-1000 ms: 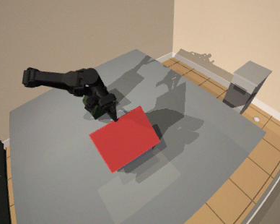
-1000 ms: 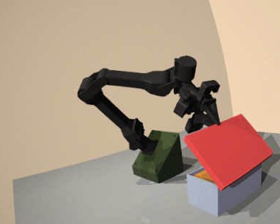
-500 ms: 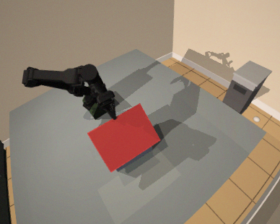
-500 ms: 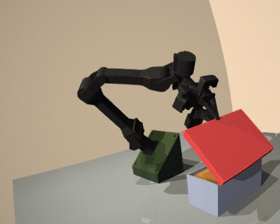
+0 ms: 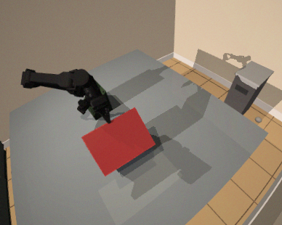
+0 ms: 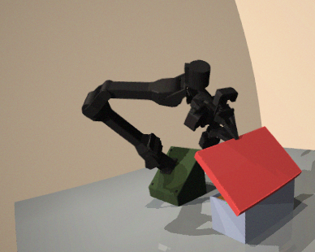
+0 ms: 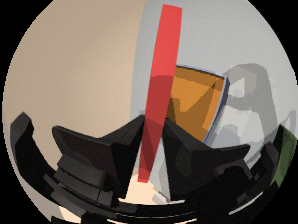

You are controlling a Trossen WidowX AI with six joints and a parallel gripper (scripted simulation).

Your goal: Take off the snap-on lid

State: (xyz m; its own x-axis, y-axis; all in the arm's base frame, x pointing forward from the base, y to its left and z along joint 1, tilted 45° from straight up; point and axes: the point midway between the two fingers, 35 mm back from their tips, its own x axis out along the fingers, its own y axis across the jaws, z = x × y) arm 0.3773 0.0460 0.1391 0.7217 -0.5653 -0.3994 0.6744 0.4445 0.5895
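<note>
My gripper tip is 7 cm short of the red lid, 5 cm above it and 1 cm to the left of it. Also, from my gripper tip: storage box (18 cm below, 4 cm ahead, 2 cm to the left).
</note>
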